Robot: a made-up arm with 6 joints.
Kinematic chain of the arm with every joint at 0, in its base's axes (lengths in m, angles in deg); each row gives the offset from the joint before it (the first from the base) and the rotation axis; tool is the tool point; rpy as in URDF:
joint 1: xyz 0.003 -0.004 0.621 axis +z
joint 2: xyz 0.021 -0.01 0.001 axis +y
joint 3: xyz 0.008 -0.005 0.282 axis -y
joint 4: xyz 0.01 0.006 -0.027 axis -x
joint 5: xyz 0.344 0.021 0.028 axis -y
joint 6: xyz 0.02 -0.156 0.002 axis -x
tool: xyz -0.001 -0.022 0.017 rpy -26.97 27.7 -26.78
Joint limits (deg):
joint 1: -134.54..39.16
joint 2: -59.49..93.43
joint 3: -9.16..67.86
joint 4: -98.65..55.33
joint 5: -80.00..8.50
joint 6: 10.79..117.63
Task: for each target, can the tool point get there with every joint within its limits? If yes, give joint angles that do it. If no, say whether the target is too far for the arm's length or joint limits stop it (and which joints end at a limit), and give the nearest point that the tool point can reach.
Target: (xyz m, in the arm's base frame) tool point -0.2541 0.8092 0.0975
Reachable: no: too far | nearest point 0.2445 0.1939 0.1767 | short by 0.796 m
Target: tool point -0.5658 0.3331 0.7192
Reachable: no: joint limits stop it (at a limit: joint 2, joint 3, joint 4, joint 5, joint 6) | nearest point -0.4680 0.2751 0.9871 | short by 0.291 m
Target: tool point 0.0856 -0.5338 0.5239
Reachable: yes | joints -65.57 48.40 14.69 -36.21 -38.98 44.97
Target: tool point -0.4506 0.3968 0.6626
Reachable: no: joint limits stop it (at a limit: joint 2, joint 3, joint 4, joint 5, joint 6) | nearest point -0.4073 0.3585 0.9871 | short by 0.330 m
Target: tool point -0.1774 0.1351 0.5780
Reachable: no: joint limits stop it (at a limit: joint 1, joint 2, joint 3, joint 5, joint 6) | nearest point -0.1366 0.0235 0.2686 | short by 0.331 m
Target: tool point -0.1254 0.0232 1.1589
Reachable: yes | joints -115.87 -47.96 25.85 -48.49 -48.30 39.48
